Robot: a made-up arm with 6 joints. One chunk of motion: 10 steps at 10 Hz.
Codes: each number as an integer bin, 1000 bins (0 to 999) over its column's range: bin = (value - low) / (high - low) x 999, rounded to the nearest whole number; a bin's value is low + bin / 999 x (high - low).
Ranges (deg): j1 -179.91..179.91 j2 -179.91..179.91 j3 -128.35..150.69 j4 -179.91..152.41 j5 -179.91..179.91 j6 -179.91..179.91
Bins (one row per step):
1: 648 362 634 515 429 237
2: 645 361 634 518 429 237
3: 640 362 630 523 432 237
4: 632 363 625 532 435 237
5: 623 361 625 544 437 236
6: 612 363 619 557 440 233
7: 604 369 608 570 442 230
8: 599 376 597 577 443 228
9: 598 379 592 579 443 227
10: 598 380 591 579 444 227
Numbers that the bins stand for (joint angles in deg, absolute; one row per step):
1: 53.49 -49.52 48.74 -8.59 -25.39 -94.55
2: 52.41 -49.88 48.74 -7.60 -25.39 -94.55
3: 50.61 -49.52 47.62 -5.93 -24.31 -94.55
4: 47.72 -49.16 46.22 -2.94 -23.23 -94.55
5: 44.48 -49.88 46.22 1.05 -22.51 -94.91
6: 40.52 -49.16 44.55 5.38 -21.43 -95.99
7: 37.64 -47.00 41.48 9.70 -20.71 -97.07
8: 35.84 -44.48 38.40 12.03 -20.35 -97.79
9: 35.48 -43.40 37.01 12.70 -20.35 -98.15
10: 35.48 -43.04 36.73 12.70 -19.99 -98.15

